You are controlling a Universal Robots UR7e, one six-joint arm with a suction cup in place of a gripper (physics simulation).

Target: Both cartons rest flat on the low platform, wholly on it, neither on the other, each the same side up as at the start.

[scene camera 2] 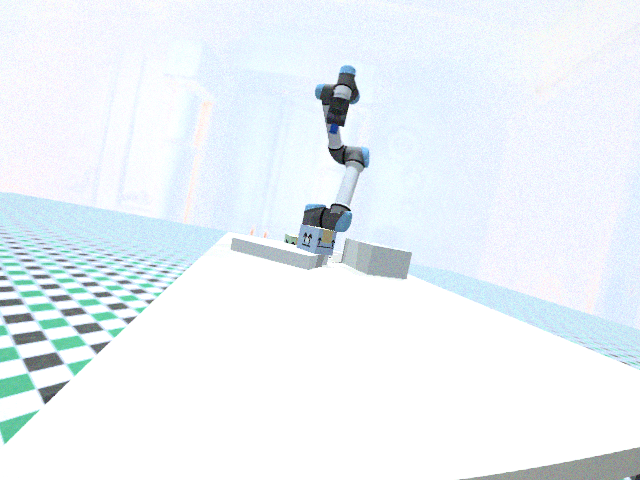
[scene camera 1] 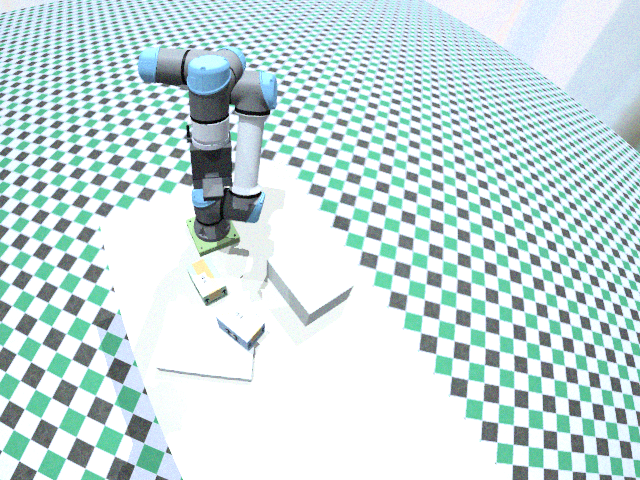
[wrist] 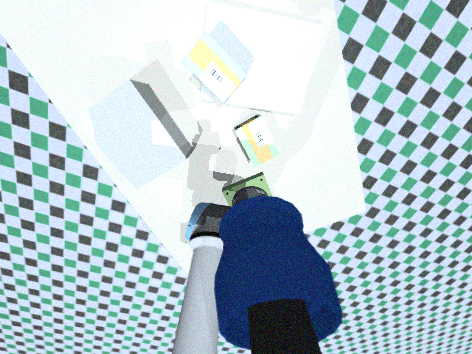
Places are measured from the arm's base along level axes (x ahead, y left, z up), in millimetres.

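Pixels of known places: hand at its tool point: [scene camera 2: 333, 132] [wrist: 261, 231]; arm's base at its link origin: [scene camera 1: 212, 226].
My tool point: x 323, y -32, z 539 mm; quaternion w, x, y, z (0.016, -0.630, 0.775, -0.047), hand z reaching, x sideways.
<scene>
For each thing: its top centre in the pictures, then the offset to it from my tool point. Level surfaces: height alone.
- blue carton at its top centre: [wrist: 215, 69] [scene camera 1: 240, 319] [scene camera 2: 318, 227] 136 mm ahead, 2 mm right, 428 mm down
- low platform at its top centre: [scene camera 1: 206, 339] [wrist: 259, 64] [scene camera 2: 283, 245] 126 mm ahead, 125 mm right, 525 mm down
- smaller green carton at its top centre: [wrist: 258, 142] [scene camera 1: 205, 276] [scene camera 2: 297, 236] 86 mm back, 57 mm right, 491 mm down
- large grey block at its top centre: [wrist: 133, 140] [scene camera 1: 310, 271] [scene camera 2: 377, 244] 48 mm ahead, 290 mm left, 453 mm down
- white table at its surface level: 573 mm down
The blue carton [scene camera 1: 241, 328] [scene camera 2: 315, 239] [wrist: 218, 64], with a yellow band and a label on top, lies flat on the low platform [scene camera 1: 201, 361] [scene camera 2: 271, 251] [wrist: 285, 60], partly past the platform's edge on the side toward the grey block. The smaller green carton [scene camera 1: 207, 282] [scene camera 2: 290, 239] [wrist: 257, 141] lies flat on the table between the platform and the arm's base, off the platform. My suction cup [scene camera 2: 333, 128] [wrist: 262, 225] is off and holds nothing, high above the table near the base. In scene camera 1 the cup is hidden.
A large grey block [scene camera 1: 312, 289] [scene camera 2: 376, 258] [wrist: 135, 125], taller than the platform, stands on the white table [scene camera 1: 361, 403] [scene camera 2: 310, 361] beside the platform and cartons. The arm's green base plate [scene camera 1: 206, 245] [wrist: 260, 181] is close to the green carton. Checkered floor surrounds the table.
</scene>
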